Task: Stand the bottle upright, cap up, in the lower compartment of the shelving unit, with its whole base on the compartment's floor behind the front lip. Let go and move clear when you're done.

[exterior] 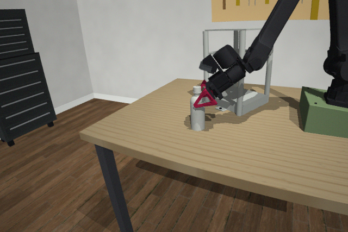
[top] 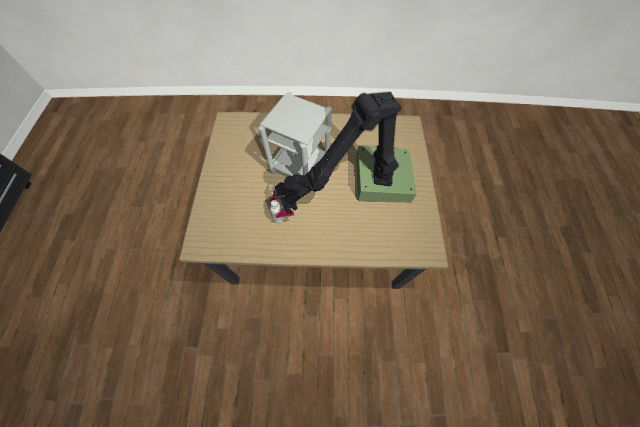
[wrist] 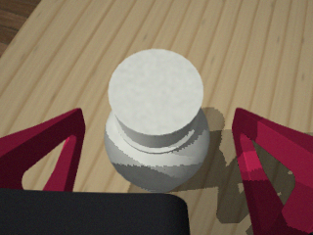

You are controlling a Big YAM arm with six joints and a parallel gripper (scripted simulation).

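My gripper is now 1 cm above the white bottle. The rest, counted from my hand: shelving unit (6 cm behind, 32 cm to the right, 7 cm above).
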